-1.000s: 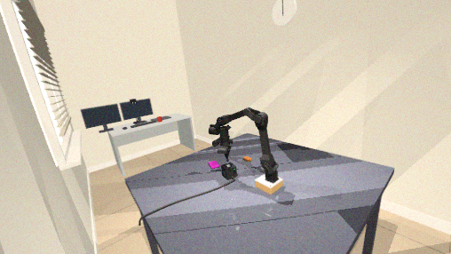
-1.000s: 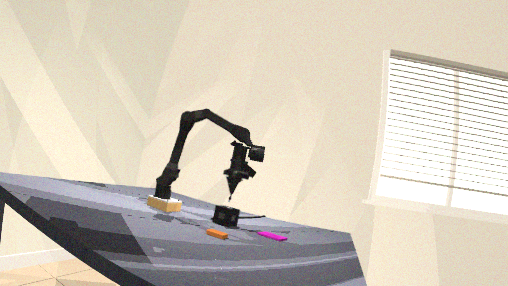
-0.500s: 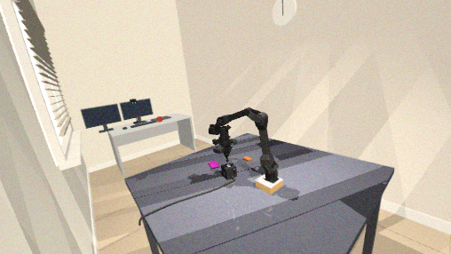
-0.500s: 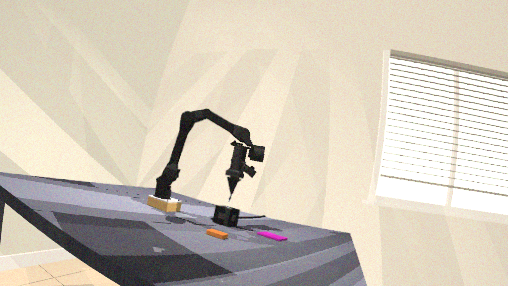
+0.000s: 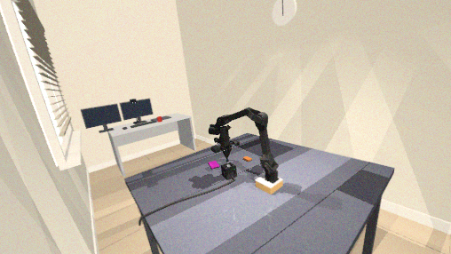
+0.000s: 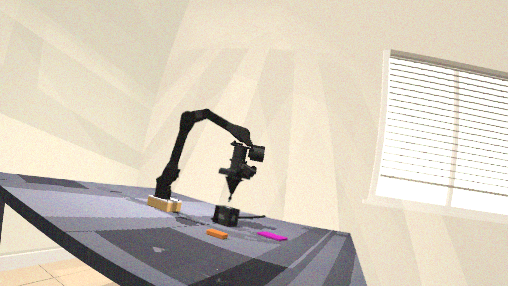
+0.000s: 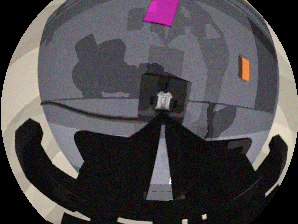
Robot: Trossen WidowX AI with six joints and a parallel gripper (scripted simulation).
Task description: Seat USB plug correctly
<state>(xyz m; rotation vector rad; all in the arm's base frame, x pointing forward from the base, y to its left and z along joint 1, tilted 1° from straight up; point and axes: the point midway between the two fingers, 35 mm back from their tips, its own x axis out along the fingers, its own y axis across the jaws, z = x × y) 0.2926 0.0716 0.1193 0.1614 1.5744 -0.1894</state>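
My gripper tip is 20 mm above the USB plug. From my gripper tip the other things lie so: orange block 50 mm ahead, 260 mm to the right, 130 mm below; magenta block 210 mm ahead, 40 mm to the right, 130 mm below.
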